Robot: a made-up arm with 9 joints. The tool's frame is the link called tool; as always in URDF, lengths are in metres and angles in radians. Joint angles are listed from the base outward.
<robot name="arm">
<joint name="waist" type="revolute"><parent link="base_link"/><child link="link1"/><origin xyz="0 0 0.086" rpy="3.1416 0 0"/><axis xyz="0 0 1"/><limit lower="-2.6" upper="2.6"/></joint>
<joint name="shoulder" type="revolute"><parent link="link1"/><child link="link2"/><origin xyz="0.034 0.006 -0.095" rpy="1.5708 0 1.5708"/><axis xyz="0 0 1"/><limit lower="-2.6" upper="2.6"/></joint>
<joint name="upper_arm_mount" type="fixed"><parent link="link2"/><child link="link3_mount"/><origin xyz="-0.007 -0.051 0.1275"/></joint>
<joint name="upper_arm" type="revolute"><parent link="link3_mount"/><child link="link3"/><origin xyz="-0.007 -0.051 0.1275" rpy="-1.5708 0 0"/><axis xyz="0 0 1"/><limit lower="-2.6" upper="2.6"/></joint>
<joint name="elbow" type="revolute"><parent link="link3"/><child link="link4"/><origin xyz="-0.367 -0.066 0.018" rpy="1.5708 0 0"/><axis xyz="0 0 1"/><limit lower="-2.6" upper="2.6"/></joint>
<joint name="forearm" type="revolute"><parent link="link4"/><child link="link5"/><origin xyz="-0.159 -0.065 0.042" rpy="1.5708 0 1.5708"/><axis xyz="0 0 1"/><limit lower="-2.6" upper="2.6"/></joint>
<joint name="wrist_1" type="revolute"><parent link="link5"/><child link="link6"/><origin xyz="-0.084 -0.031 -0.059" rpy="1.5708 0 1.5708"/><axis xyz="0 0 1"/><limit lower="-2.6" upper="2.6"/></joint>
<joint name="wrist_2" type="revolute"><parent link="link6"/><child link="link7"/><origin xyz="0.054 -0.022 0.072" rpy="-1.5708 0 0"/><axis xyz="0 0 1"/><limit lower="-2.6" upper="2.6"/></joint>
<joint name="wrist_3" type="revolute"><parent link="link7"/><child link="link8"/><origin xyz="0.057 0.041 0.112" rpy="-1.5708 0 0"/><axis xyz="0 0 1"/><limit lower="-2.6" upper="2.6"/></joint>
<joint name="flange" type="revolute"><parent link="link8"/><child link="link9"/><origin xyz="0.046 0.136 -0.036" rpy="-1.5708 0 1.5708"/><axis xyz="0 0 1"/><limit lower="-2.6" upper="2.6"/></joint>
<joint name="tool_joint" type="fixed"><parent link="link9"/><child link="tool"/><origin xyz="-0.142 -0.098 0.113" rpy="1.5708 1.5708 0"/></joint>
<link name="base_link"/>
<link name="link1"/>
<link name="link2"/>
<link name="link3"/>
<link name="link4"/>
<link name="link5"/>
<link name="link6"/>
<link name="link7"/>
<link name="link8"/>
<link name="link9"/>
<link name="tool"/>
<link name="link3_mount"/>
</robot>
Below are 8 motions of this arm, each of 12 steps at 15 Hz.
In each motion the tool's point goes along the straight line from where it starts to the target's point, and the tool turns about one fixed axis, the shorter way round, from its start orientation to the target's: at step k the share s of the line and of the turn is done. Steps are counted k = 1, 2, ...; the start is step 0. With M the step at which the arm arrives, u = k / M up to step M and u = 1 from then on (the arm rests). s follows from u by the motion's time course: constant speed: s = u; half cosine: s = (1 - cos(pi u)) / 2; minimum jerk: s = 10 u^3 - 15 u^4 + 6 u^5.
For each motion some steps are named. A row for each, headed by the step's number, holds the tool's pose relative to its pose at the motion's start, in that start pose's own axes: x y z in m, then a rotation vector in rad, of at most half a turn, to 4 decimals.
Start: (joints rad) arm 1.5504 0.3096 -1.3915 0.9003 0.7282 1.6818 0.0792 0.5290 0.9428
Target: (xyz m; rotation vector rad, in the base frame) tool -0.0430 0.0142 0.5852 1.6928 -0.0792 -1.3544
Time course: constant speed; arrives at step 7
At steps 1, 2, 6, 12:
1: 0.0096 0.0051 0.0075 0.1425 0.0588 -0.0190
2: 0.0192 0.0103 0.0150 0.2851 0.1175 -0.0380
6: 0.0577 0.0308 0.0451 0.8552 0.3525 -0.1140
12: 0.0674 0.0359 0.0527 0.9978 0.4113 -0.1330

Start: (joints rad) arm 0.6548 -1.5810 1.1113 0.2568 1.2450 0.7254 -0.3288 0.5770 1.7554
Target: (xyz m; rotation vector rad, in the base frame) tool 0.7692 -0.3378 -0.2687 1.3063 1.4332 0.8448
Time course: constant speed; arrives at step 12
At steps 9, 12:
9: -0.0870 -0.0273 -0.0022 -0.0573 0.1176 -0.7643
12: -0.1159 -0.0364 -0.0029 -0.0764 0.1568 -1.0190

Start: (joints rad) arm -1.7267 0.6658 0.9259 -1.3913 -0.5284 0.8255 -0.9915 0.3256 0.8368
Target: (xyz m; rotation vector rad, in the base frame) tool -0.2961 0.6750 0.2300 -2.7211 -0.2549 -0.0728
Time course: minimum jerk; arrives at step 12
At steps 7, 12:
7: 0.0470 0.0826 -0.0832 -0.4076 -0.1235 -0.7019
12: 0.0719 0.1264 -0.1273 -0.6238 -0.1890 -1.0742

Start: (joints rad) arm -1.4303 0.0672 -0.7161 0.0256 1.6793 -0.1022 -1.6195 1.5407 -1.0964
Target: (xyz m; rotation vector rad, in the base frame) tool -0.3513 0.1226 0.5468 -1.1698 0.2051 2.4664
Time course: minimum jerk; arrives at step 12
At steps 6, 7, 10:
6: -0.0077 0.1168 0.0223 -0.2353 0.1385 -0.5929
7: -0.0100 0.1526 0.0292 -0.3075 0.1810 -0.7748
10: -0.0148 0.2253 0.0431 -0.4539 0.2672 -1.1437

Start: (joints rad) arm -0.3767 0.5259 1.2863 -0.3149 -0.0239 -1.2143 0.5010 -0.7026 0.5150
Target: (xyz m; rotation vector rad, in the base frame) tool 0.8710 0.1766 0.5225 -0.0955 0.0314 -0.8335
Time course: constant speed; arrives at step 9
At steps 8, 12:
8: 0.0216 -0.1349 0.0616 0.0126 -0.1165 -0.4014
12: 0.0243 -0.1517 0.0693 0.0141 -0.1310 -0.4515

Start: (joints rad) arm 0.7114 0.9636 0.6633 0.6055 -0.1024 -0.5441 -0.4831 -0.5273 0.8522
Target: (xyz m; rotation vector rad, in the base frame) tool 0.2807 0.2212 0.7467 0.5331 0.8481 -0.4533
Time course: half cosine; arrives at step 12
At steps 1, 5, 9, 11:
1: -0.0096 0.0062 -0.0107 -0.0067 0.0072 -0.0006
5: -0.2095 0.1348 -0.2332 -0.1453 0.1556 -0.0131
9: -0.4825 0.3104 -0.5371 -0.3346 0.3584 -0.0303
11: -0.5557 0.3575 -0.6185 -0.3853 0.4127 -0.0349

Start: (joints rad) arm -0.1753 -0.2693 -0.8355 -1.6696 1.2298 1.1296 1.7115 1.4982 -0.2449
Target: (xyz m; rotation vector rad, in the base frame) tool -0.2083 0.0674 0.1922 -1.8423 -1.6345 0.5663
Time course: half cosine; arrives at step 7
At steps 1, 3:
1: 0.0004 -0.0136 -0.0055 0.0366 0.0584 0.0228
3: 0.0029 -0.1070 -0.0435 0.2870 0.4585 0.1791

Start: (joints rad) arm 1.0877 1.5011 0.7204 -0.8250 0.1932 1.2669 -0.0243 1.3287 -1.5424
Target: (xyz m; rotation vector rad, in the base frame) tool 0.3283 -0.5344 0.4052 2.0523 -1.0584 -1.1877
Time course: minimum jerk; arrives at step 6
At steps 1, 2, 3, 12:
1: 0.0046 -0.0003 0.0011 -0.0016 0.0011 0.0016
2: 0.0275 -0.0018 0.0063 -0.0095 0.0062 0.0092
3: 0.0655 -0.0042 0.0150 -0.0227 0.0148 0.0220
12: 0.1310 -0.0085 0.0301 -0.0455 0.0297 0.0441

